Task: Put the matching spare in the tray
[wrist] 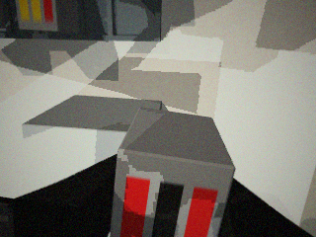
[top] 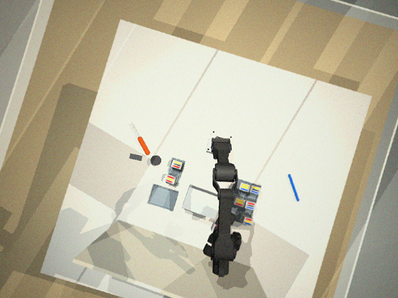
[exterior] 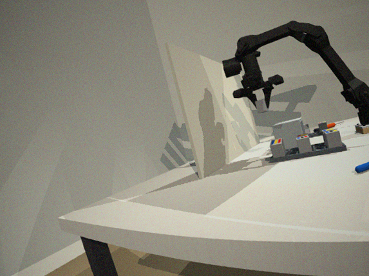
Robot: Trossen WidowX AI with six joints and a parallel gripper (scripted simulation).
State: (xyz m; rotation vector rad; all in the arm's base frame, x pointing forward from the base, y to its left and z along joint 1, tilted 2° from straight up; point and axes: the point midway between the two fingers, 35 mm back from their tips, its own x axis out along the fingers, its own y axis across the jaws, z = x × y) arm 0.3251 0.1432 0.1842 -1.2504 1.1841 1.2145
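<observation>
The tray lies 27 cm to the right of my gripper tip, 16 cm below it and 2 cm ahead of it. From my gripper tip the other things lie so: grey mounted unit: 12 cm below, 9 cm to the right, 5 cm behind; grey block: 2 cm above; pale panel: 19 cm ahead, 7 cm to the right, 6 cm above.
</observation>
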